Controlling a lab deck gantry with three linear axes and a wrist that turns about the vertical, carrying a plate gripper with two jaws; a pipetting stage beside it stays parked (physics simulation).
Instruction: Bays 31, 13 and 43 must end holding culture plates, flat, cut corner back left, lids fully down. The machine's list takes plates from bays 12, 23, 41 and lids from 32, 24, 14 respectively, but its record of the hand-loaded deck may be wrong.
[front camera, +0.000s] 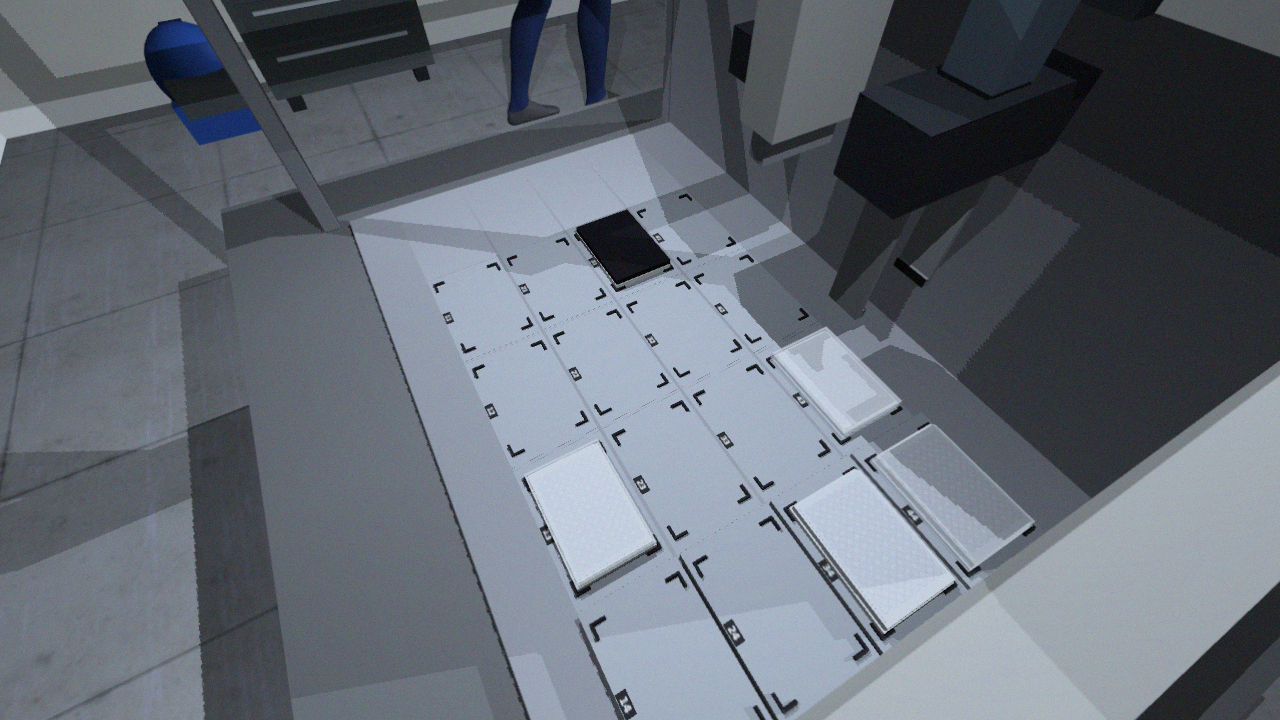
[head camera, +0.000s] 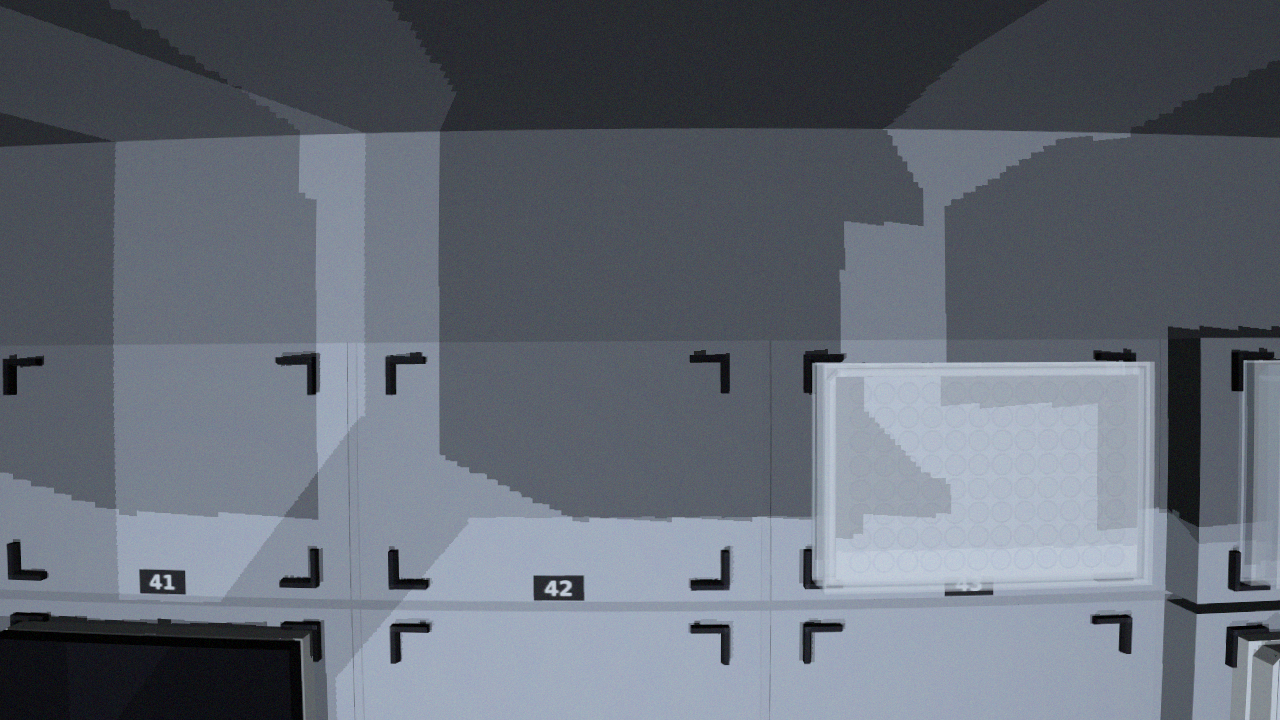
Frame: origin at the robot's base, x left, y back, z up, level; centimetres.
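Seen in the pictures: gripper, between the fingertips: (front camera: 878, 289); robot's base, origin of its link: (front camera: 436, 286).
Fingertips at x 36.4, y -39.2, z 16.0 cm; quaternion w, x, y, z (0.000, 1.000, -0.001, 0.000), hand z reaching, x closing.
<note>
Pixels of each thing's middle, then the offset from my fingertips to it.
- clear plate with wells, middle of its body: (head camera: 987, 475) (front camera: 834, 377) dz -14.7, dx +0.0, dy +0.0 cm
- black-topped plate with a pale base, middle of its body: (front camera: 622, 245) dz -14.7, dx -10.7, dy +32.8 cm
- white plate, middle of its body: (front camera: 587, 507) dz -14.7, dx -32.1, dy +0.0 cm
- white welled plate, middle of its body: (front camera: 868, 543) dz -13.8, dx -10.7, dy -16.4 cm
My gripper (front camera: 881, 288) hangs high, behind bays 42 and 43 as the front view shows it; its jaws are apart with nothing seen between them. A clear plate with wells (front camera: 836, 380) (head camera: 984, 474) lies flat in bay 43, apparently under a clear lid; how fully the lid is down is hard to tell. A black-topped plate with a pale base (front camera: 623, 246) (head camera: 143, 680) lies in bay 31. A white plate (front camera: 590, 514) lies flat in bay 13. Bays 41, 42, 12, 23, 32, 24 and 14 show no plate or lid.
A white welled plate (front camera: 872, 548) lies in bay 34 and a translucent one (front camera: 957, 492) in bay 44, both at the near right. A pale column (front camera: 810, 71) stands beside the gripper. Behind the deck are a person's legs (front camera: 528, 58) and a drawer cabinet (front camera: 331, 49).
</note>
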